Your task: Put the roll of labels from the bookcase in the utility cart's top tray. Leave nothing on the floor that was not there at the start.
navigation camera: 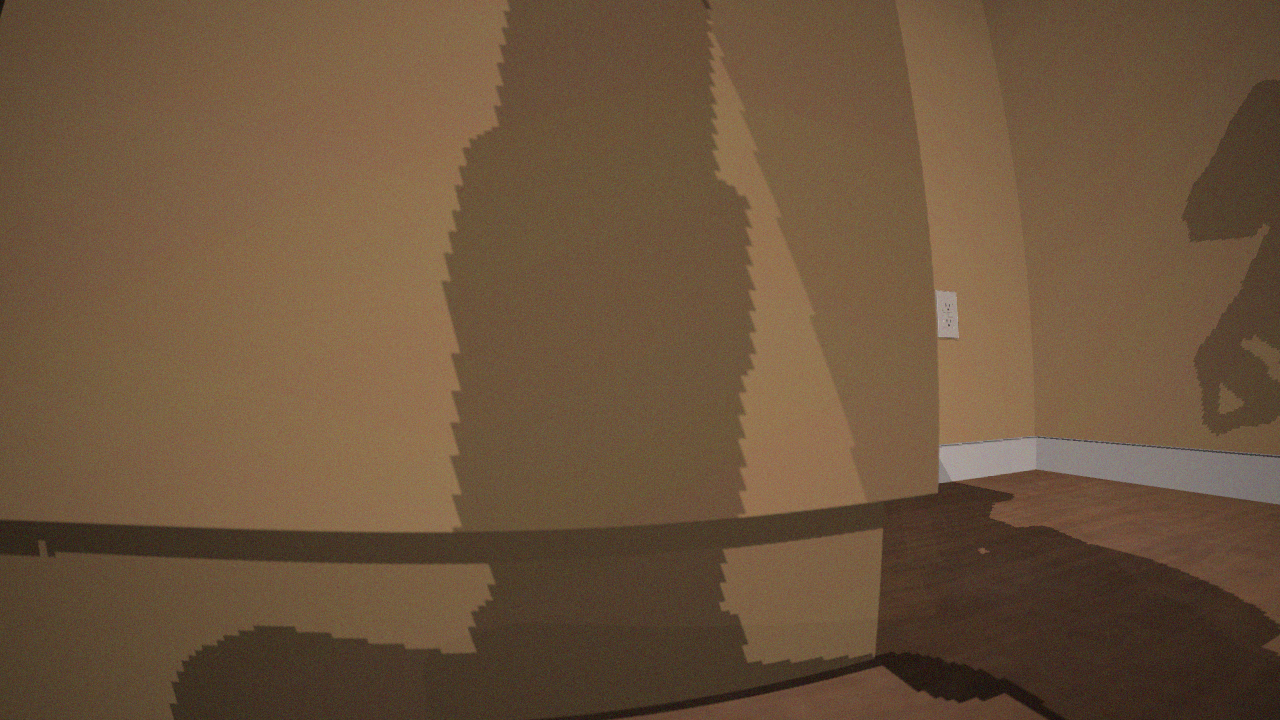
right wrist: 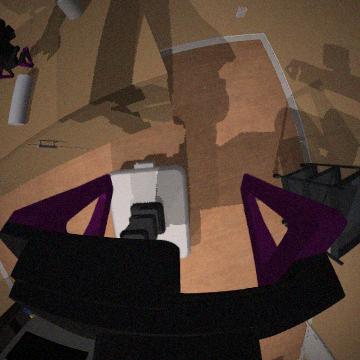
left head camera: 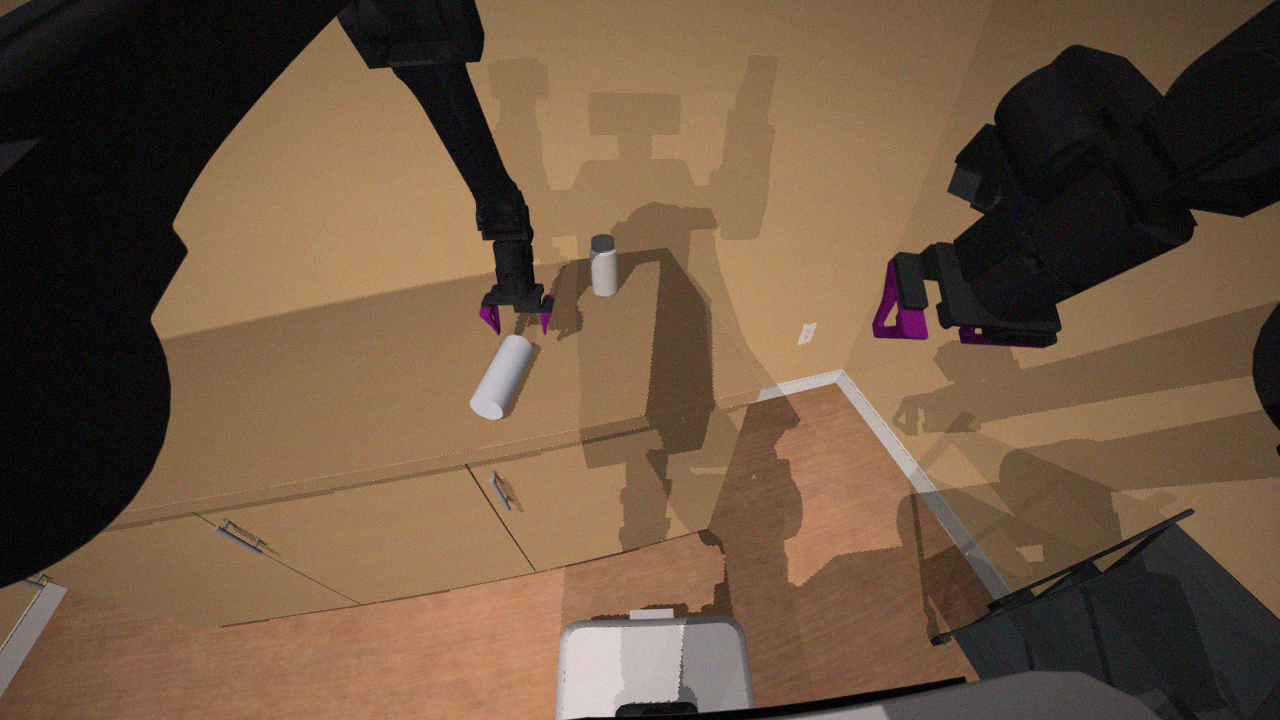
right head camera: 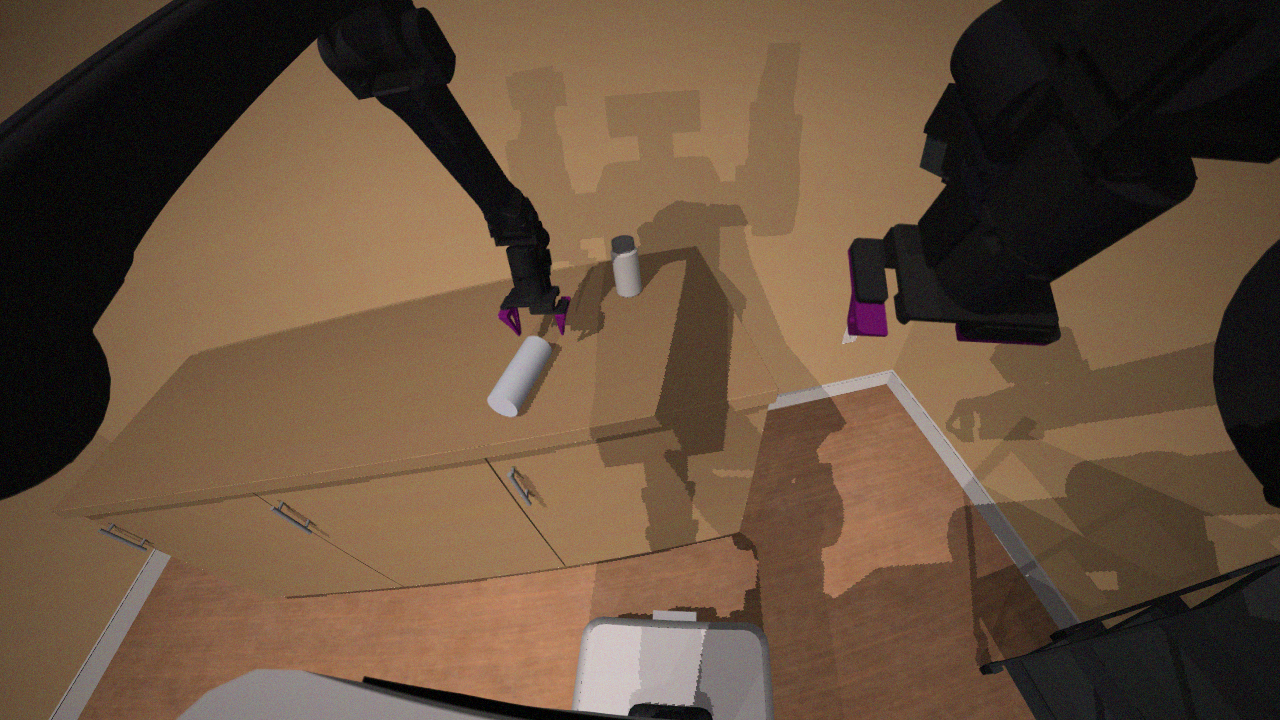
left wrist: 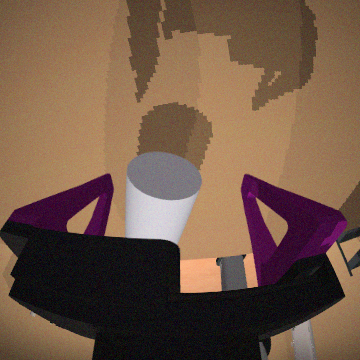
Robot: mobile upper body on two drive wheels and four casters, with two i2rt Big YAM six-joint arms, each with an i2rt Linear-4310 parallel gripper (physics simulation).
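Frame: origin at the left arm's base, x left, y back, z up, level; millimetres.
Seen in the pictures: left gripper, between the fingertips: (right wrist: 22, 70) (left head camera: 522, 333) (right head camera: 541, 334) (left wrist: 176, 180); right gripper, between the fingertips: (right wrist: 176, 180) (left head camera: 918, 333) (right head camera: 904, 330).
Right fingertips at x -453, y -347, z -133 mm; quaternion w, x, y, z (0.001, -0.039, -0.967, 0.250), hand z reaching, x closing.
A point is followed by its place in that frame.
A plain white cylinder (left head camera: 503, 380) {x 58, y -589, z -443 mm} (right head camera: 520, 377) {x 56, y -595, z -443 mm} (left wrist: 157, 220) {x 60, y -685, z -435 mm} (right wrist: 21, 100) {x 45, y -612, z -453 mm}, which looks like the roll of labels, lies on its side on the long wooden cabinet (left head camera: 340, 411) (right head camera: 313, 402). My left gripper (left head camera: 521, 329) {x 47, y -722, z -441 mm} (right head camera: 539, 329) {x 47, y -722, z -441 mm} (left wrist: 176, 180) {x 47, y -722, z -441 mm} is open and empty at the cylinder's far end. In the left wrist view that end shows between the fingers, nearer the left finger. My right gripper (left head camera: 944, 338) {x -453, y -347, z -133 mm} (right head camera: 930, 335) {x -453, y -347, z -133 mm} (right wrist: 176, 180) {x -453, y -347, z -133 mm} is open and empty, away from the cabinet. A dark grey cart-like frame (left head camera: 1190, 626) {x -1423, y -57, z -747 mm} (right head camera: 1145, 662) {x -1395, y -139, z -1012 mm} (right wrist: 345, 200) {x -1378, y -92, z -748 mm} stands at the right; its top tray cannot be made out.
A white bottle with a grey cap (left head camera: 604, 270) {x -119, y -925, z -419 mm} (right head camera: 627, 271) {x -124, y -925, z -420 mm} stands upright on the cabinet, right of the left gripper. My white base (left head camera: 617, 662) {x -126, y -206, z -1150 mm} (right head camera: 626, 662) {x -101, y -201, z -1150 mm} (right wrist: 175, 200) {x -413, y -104, z -1150 mm} is before the cabinet front with its door handles. Walls meet in a corner at the right.
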